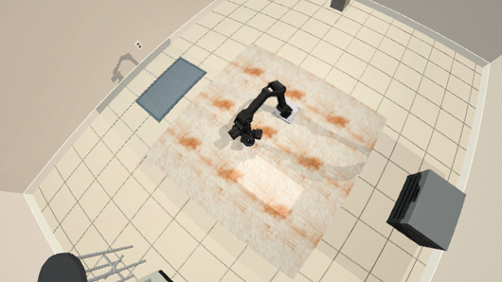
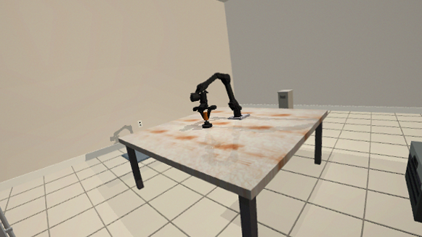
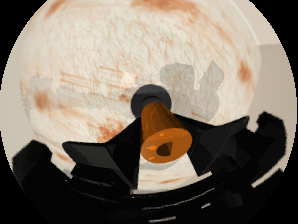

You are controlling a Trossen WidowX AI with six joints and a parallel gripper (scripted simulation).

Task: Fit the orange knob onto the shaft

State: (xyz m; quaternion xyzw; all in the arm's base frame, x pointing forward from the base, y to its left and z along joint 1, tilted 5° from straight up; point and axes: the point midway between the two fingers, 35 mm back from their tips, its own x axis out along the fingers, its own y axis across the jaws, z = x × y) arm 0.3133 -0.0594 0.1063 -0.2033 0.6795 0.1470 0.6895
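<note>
Right now the orange knob is 20 mm above my gripper tip. The rest, counted from my gripper tip: dark round pedestal (40 mm below).
</note>
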